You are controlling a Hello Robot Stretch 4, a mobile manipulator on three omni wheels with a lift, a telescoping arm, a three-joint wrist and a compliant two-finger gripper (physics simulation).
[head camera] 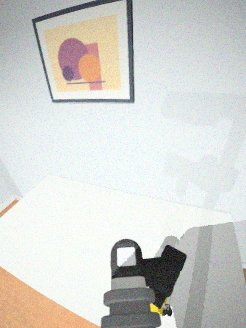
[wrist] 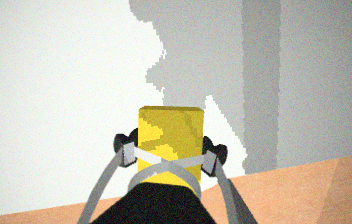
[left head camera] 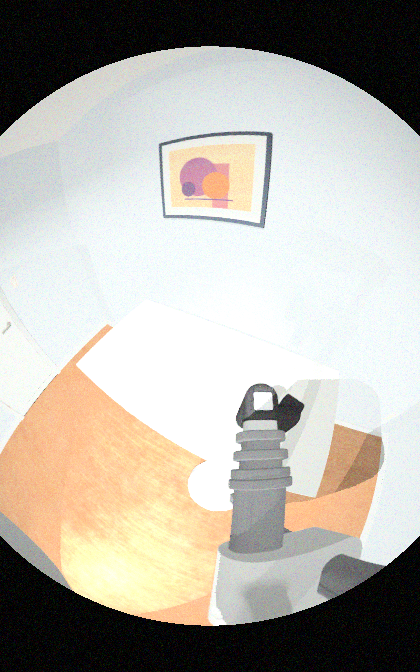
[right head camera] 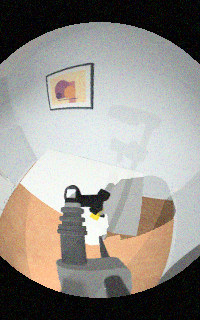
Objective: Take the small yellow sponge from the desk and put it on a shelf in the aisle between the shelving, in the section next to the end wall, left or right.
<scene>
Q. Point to a white desk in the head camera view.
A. At 64,229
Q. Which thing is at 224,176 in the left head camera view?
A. A framed picture.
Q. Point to a small yellow sponge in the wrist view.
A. At 171,132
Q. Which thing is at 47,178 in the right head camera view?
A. A white desk.
</scene>
